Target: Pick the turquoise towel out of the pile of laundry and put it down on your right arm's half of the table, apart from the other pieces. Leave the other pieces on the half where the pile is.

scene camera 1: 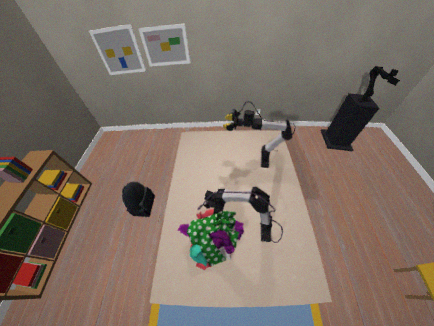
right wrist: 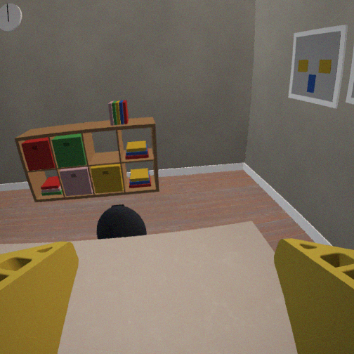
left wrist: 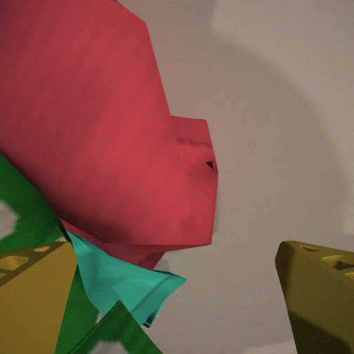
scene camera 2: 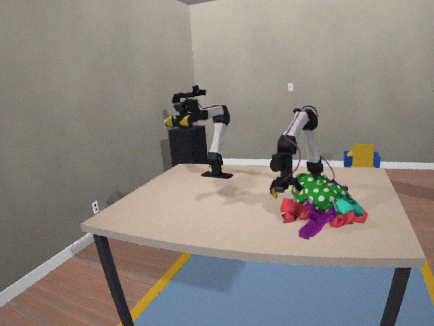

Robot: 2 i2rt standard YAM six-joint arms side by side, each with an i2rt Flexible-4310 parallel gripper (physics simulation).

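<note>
The turquoise towel [scene camera 1: 198,255] [scene camera 2: 348,206] [left wrist: 125,285] is mostly hidden under a green cloth with white dots [scene camera 1: 200,239] [scene camera 2: 320,190]. In the left wrist view a pointed turquoise corner sticks out between the green and red cloth, near the finger at the left of the picture. My left gripper [scene camera 2: 286,194] [left wrist: 175,254] is open, low at the pile's edge, beside the red cloth [scene camera 2: 292,210] [left wrist: 110,125]; nothing is held. In scene camera 1 its fingertips are hard to make out. My right gripper [scene camera 1: 229,122] [scene camera 2: 177,121] [right wrist: 175,253] is open and empty, raised high, far from the pile.
Purple cloth [scene camera 1: 221,240] [scene camera 2: 316,220] lies across the pile and sticks out of it. A bit of white cloth [scene camera 1: 228,256] shows at its edge. The pile lies on the left arm's half of the table [scene camera 1: 280,280] [scene camera 2: 165,220]. A black chair [scene camera 1: 136,199] [right wrist: 121,224] stands beyond the edge.
</note>
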